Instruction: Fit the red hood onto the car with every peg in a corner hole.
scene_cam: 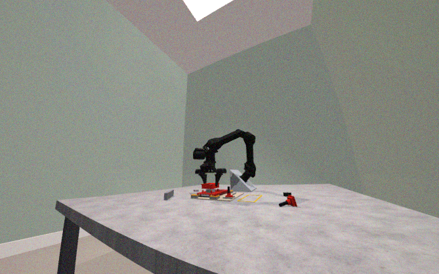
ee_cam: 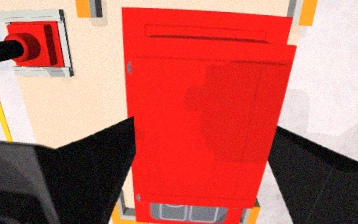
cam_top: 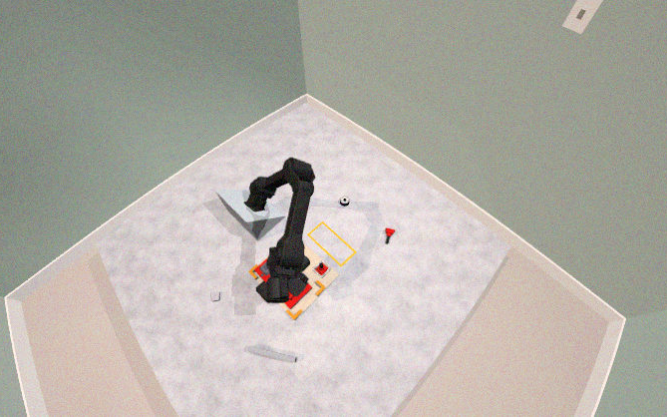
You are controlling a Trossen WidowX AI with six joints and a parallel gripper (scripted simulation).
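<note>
My gripper tip is 1 cm below the red hood. Round my gripper tip: engine block: 3 cm below, 1 cm to the left; small ring: 42 cm to the left, 7 cm behind, 5 cm below.
</note>
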